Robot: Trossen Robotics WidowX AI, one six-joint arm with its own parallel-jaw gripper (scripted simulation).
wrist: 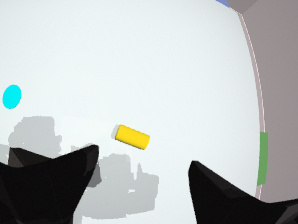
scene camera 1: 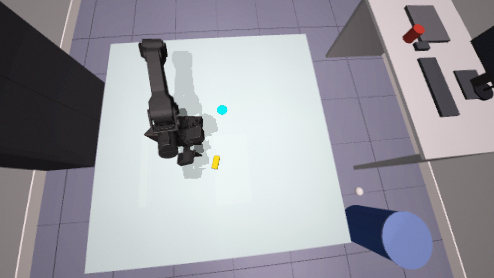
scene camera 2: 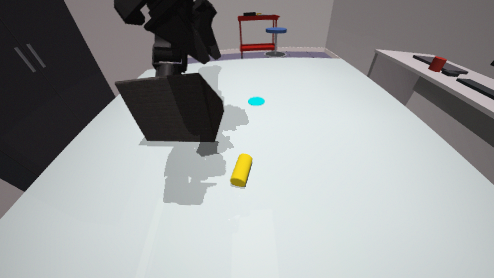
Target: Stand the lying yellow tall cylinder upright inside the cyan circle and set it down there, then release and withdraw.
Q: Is my gripper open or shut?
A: Open.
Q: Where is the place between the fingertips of my gripper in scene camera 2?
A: At 213, 60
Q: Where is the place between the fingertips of my gripper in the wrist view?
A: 144, 160
